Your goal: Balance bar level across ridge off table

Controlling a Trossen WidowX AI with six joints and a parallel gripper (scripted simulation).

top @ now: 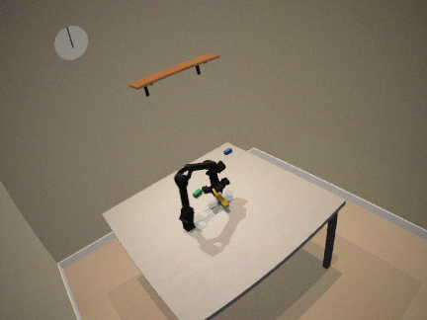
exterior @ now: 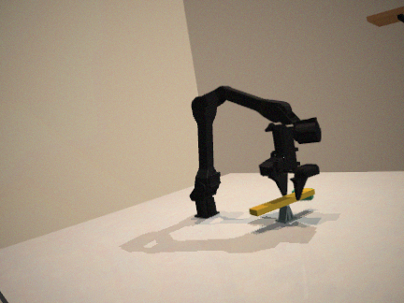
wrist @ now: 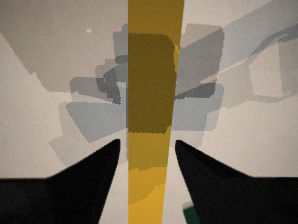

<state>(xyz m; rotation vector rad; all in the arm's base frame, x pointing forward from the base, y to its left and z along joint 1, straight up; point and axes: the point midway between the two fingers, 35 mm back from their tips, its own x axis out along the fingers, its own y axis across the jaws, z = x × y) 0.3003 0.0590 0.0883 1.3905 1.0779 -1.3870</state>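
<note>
My gripper tip is 1 cm past the yellow bar and 3 cm to the left of it. The rest, counted from my gripper tip: blue block: 44 cm ahead, 44 cm to the left, 4 cm below; then green block: 6 cm behind, 18 cm to the left, 4 cm below.
</note>
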